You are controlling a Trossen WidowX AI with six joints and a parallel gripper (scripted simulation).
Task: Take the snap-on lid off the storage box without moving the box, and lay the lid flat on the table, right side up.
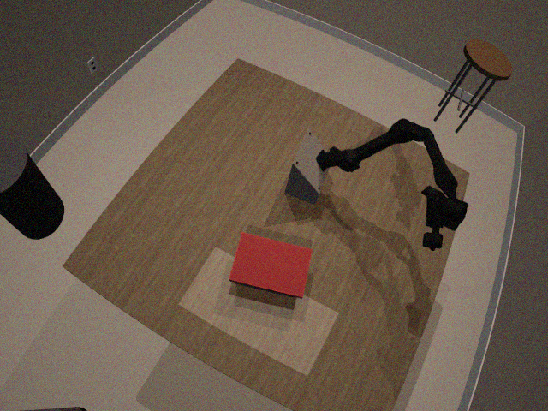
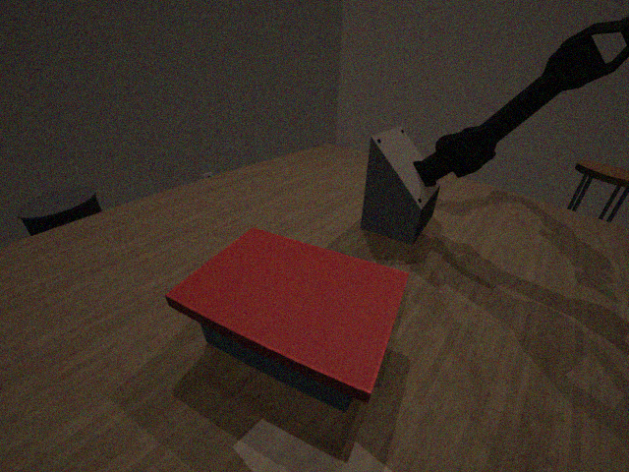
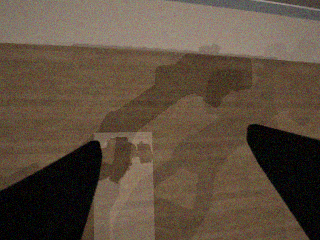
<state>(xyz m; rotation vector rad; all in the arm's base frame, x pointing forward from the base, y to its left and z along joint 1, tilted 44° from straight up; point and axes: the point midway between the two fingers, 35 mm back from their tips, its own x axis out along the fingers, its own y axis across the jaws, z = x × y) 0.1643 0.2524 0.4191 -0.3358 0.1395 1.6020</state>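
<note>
My gripper tip is now 310 mm short of the red lid, 440 mm to the left of it and 150 mm above it. The rest, counted from my gripper tip: storage box 310 mm ahead, 440 mm to the right, 200 mm below.
</note>
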